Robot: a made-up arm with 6 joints. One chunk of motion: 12 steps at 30 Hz.
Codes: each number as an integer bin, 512 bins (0 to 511) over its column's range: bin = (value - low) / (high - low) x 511, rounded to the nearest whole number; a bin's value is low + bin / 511 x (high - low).
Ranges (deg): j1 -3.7..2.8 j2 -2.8..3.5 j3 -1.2..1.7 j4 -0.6..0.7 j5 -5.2..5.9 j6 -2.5..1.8
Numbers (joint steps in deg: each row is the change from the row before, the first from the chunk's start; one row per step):
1: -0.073 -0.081 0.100 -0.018 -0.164 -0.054
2: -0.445 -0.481 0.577 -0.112 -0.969 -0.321
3: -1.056 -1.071 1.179 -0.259 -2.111 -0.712
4: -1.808 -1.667 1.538 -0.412 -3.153 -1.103
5: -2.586 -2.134 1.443 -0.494 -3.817 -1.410
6: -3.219 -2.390 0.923 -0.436 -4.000 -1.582
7: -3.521 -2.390 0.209 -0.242 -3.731 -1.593
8: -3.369 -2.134 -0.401 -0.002 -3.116 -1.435
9: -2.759 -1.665 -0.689 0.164 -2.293 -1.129
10: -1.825 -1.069 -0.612 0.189 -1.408 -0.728
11: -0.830 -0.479 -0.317 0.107 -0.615 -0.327
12: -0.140 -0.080 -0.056 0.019 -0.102 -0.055
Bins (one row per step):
1: 285 221 229 229 232 291
2: 256 188 313 192 195 259
3: 208 140 419 134 142 212
4: 149 92 482 74 94 166
5: 88 54 466 42 64 130
6: 38 33 374 64 55 109
7: 14 33 248 141 68 108
8: 26 54 141 235 96 127
9: 74 92 90 300 134 163
10: 147 140 104 310 175 211
11: 226 188 156 278 211 258
12: 280 221 202 243 235 291

